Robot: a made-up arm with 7 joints.
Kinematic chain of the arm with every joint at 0, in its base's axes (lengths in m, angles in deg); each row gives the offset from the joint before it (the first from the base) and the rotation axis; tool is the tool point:
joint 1: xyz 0 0.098 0 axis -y
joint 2: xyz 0 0.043 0 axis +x
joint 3: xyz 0 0 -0.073 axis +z
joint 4: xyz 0 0 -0.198 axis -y
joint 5: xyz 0 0 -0.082 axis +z
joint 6: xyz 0 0 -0.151 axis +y
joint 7: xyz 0 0 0 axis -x
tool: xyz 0 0 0
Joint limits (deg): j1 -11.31..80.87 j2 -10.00..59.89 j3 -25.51..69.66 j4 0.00..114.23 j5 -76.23..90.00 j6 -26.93..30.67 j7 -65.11..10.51
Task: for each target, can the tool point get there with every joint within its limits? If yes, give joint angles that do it. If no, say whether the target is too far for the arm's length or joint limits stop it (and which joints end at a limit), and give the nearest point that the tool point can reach.
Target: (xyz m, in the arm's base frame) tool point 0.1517 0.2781 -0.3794
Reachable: yes | joints 2.18 -2.68 48.47 62.64 11.28 20.73 2.21
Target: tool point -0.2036 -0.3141 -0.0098
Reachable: no: joint limits stop it (at a limit: joint 1, joint 2, joint 3, joint 4) | nearest point 0.1573 0.0204 -0.1914 | short by 0.525 m
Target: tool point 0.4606 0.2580 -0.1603
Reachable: yes | joints 66.52 10.39 36.82 11.30 26.39 -18.90 -32.38
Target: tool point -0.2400 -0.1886 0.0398
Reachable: no: joint limits stop it (at a limit: joint 1, joint 2, joint 3, joint 4) | nearest point 0.1853 0.0204 0.1644 | short by 0.490 m
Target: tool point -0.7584 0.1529 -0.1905
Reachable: no: too far | nearest point -0.0988 0.1589 -0.4939 | short by 0.726 m
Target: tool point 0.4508 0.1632 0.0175
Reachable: yes | joints 68.11 0.05 6.77 52.82 -29.91 -5.34 -25.41
